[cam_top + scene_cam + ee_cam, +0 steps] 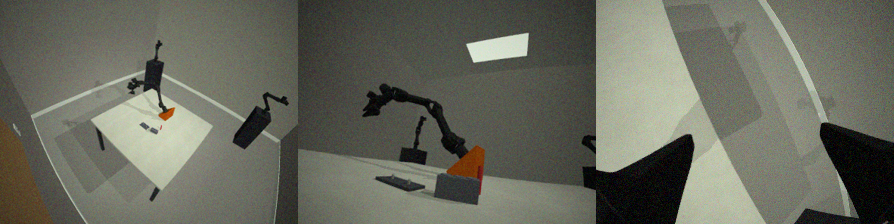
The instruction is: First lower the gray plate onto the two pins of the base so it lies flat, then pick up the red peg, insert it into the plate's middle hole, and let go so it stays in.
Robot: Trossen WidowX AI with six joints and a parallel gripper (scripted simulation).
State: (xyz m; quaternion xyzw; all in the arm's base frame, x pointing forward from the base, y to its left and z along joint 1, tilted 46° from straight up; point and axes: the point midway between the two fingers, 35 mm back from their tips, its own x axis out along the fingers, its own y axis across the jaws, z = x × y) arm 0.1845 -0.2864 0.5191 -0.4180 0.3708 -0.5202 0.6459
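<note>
The gray plate lies 17 cm ahead of my gripper tip, 65 cm to the left of it and 22 cm below it. From my gripper tip the other things lie so: red peg 7 cm ahead, 69 cm to the left, 22 cm below; then dark base 17 cm ahead, 50 cm to the left, 25 cm below.
</note>
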